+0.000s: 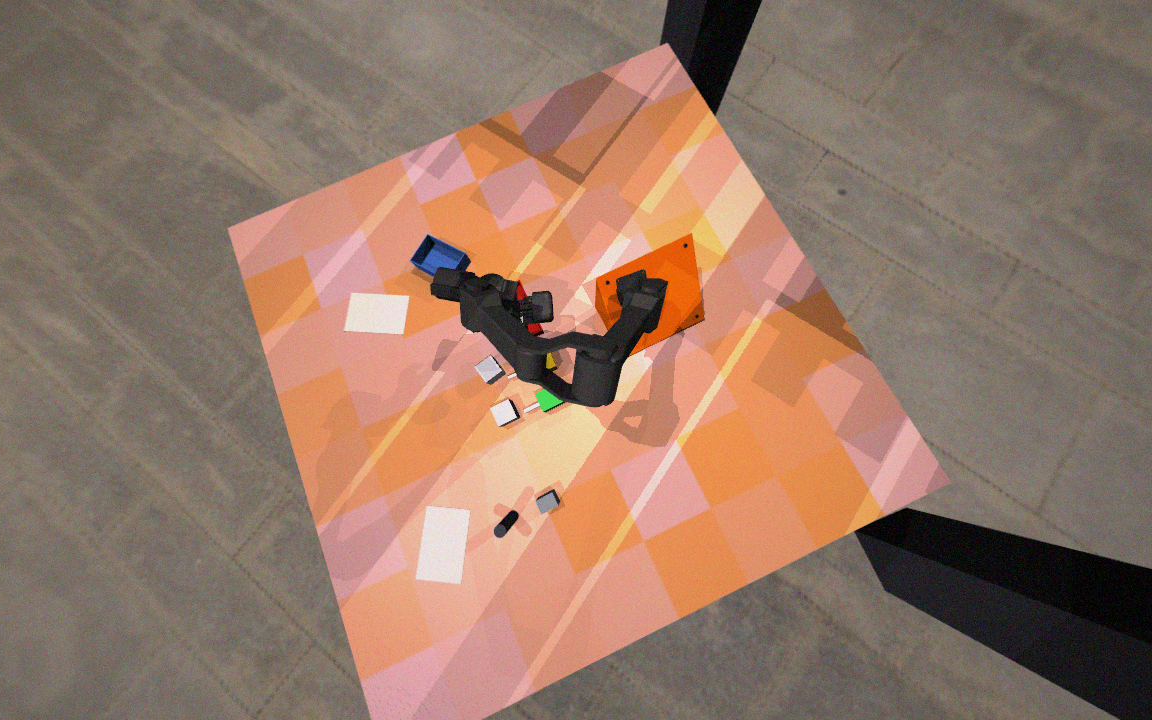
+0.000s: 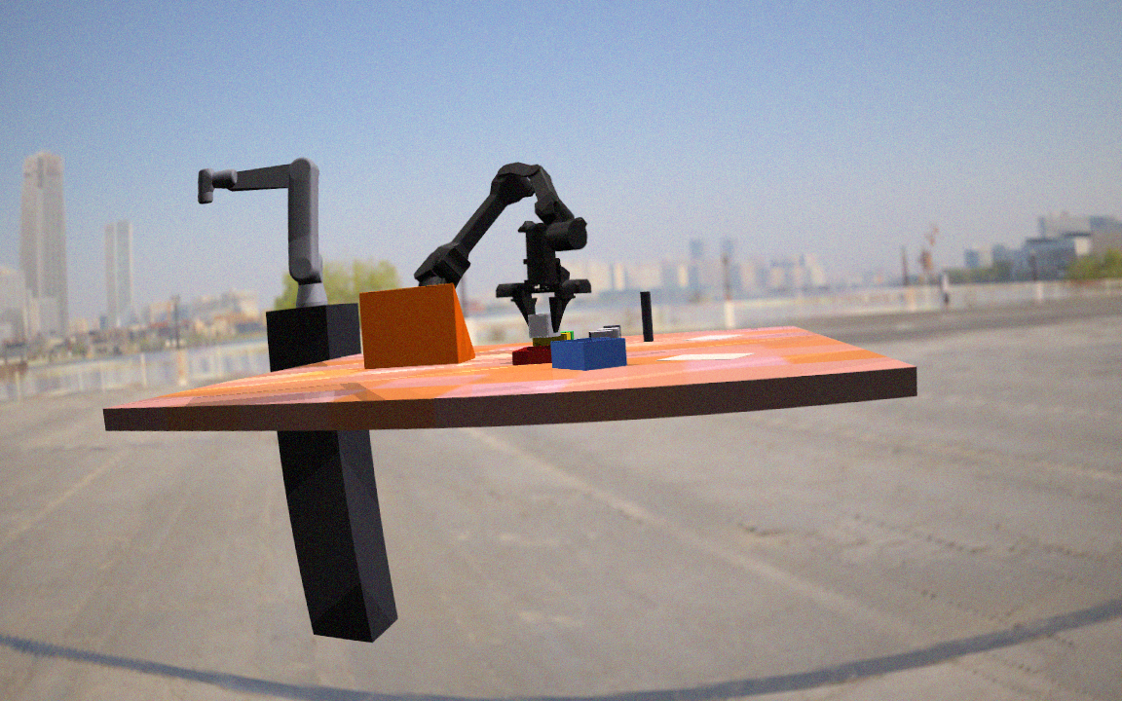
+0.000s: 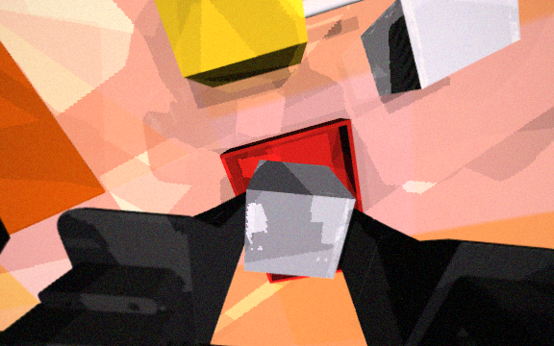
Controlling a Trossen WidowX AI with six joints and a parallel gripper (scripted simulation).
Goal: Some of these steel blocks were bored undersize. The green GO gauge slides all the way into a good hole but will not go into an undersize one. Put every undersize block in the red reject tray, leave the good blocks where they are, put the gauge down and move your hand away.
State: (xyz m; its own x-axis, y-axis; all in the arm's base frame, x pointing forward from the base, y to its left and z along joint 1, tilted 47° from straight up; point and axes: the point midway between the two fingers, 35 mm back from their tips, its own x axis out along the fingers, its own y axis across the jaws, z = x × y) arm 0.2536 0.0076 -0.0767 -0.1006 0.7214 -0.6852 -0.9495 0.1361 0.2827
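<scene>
The red reject tray is 4 cm below my gripper tip, 3 cm to the right of it and 1 cm ahead of it. From my gripper tip the other things lie so: yellow gauge 11 cm to the left, 3 cm below, 2 cm ahead; green GO gauge 19 cm to the left, 3 cm below, 1 cm ahead; blue bin 23 cm to the right, 12 cm ahead, 4 cm below.
</scene>
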